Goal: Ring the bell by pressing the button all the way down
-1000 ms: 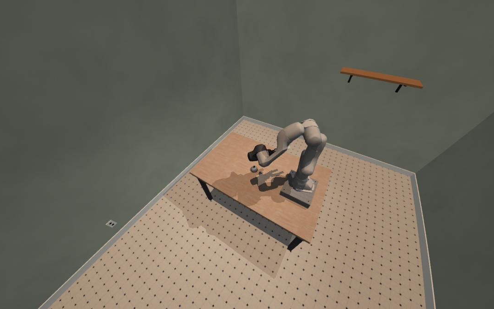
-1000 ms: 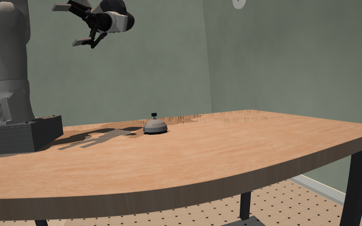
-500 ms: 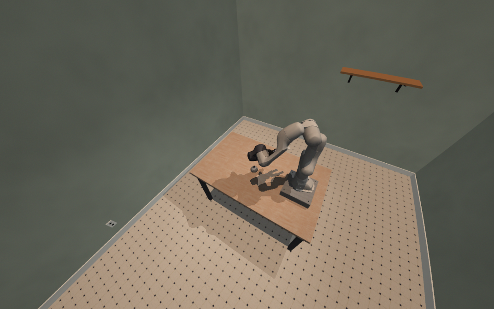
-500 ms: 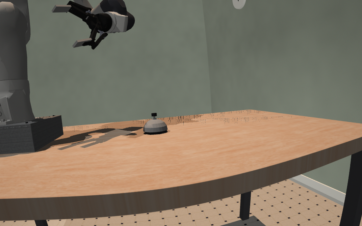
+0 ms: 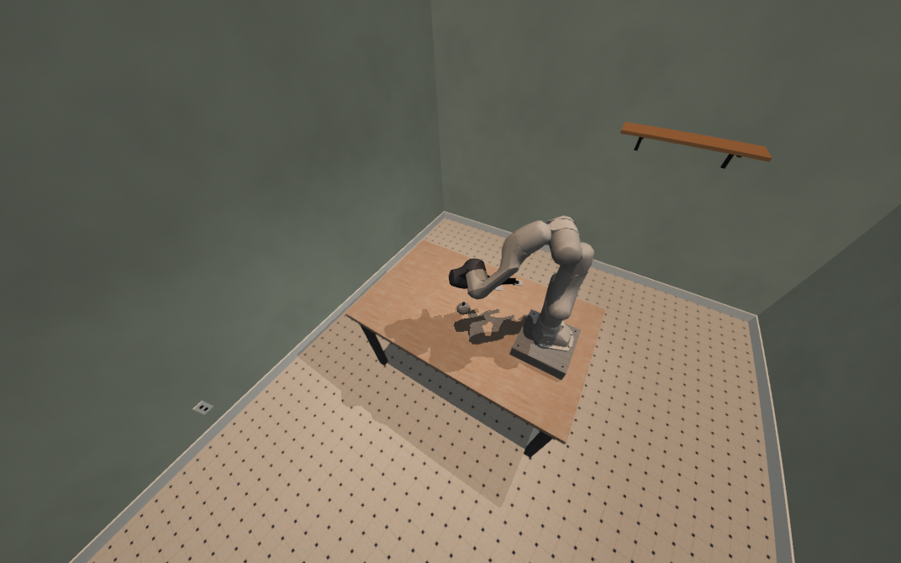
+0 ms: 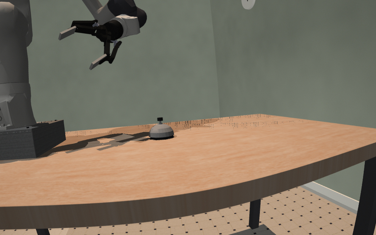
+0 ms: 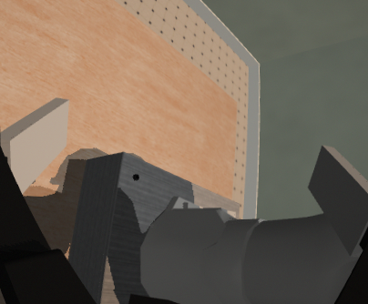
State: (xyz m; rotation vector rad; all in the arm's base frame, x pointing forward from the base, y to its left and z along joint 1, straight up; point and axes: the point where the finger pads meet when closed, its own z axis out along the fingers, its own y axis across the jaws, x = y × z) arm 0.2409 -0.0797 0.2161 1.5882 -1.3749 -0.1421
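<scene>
My hand is 260 mm short of the button, 240 mm above it and 40 mm to the right of it. The rest, counted from my hand: bell (260 mm below, 260 mm ahead, 40 mm to the left).
</scene>
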